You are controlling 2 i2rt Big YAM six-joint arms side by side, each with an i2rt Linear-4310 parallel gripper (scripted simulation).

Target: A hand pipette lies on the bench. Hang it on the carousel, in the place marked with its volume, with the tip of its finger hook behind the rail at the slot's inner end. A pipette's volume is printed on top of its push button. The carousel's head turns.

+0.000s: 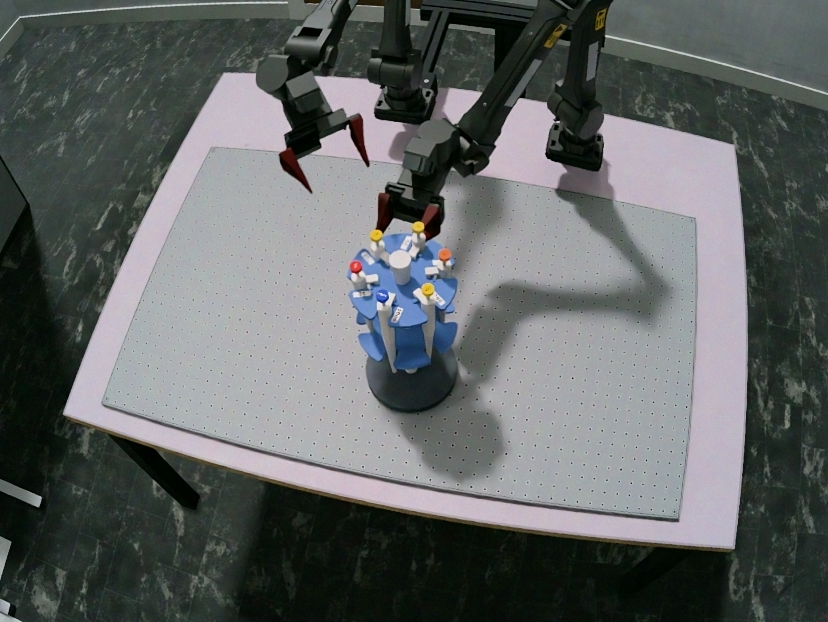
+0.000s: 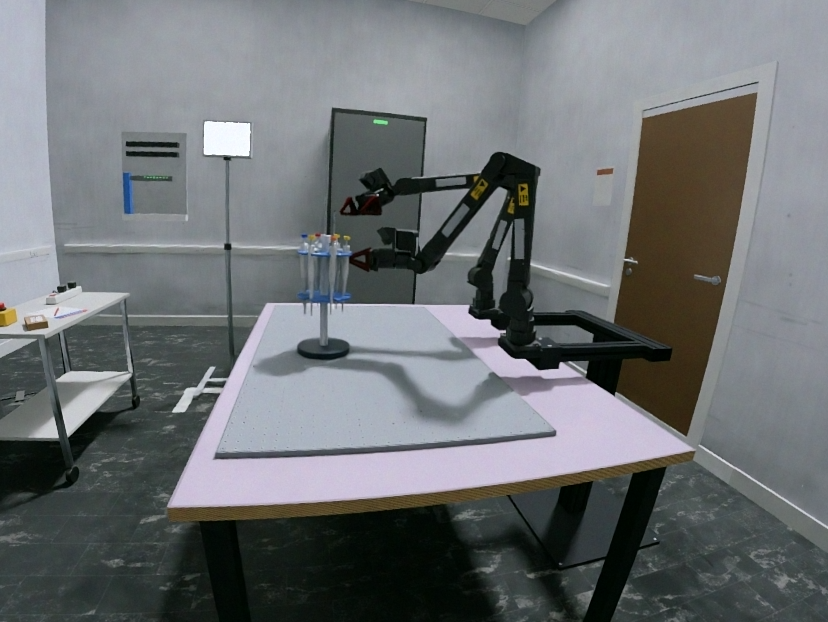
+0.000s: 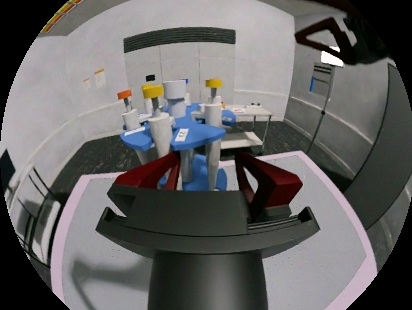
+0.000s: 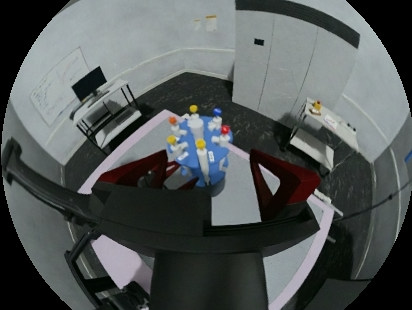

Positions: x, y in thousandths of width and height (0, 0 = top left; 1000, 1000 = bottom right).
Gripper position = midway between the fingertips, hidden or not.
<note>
I see my left gripper (image 1: 474, 395), my right gripper (image 1: 411, 287), a carousel base (image 1: 519, 621) and an orange-button pipette (image 3: 322, 389).
The carousel base is seen too in image 2 (image 2: 375, 560) and in image 4 (image 4: 523, 615). My left gripper is seen too in image 3 (image 3: 504, 498). My right gripper also shows in image 3 (image 3: 703, 63) and in image 4 (image 4: 506, 495).
</note>
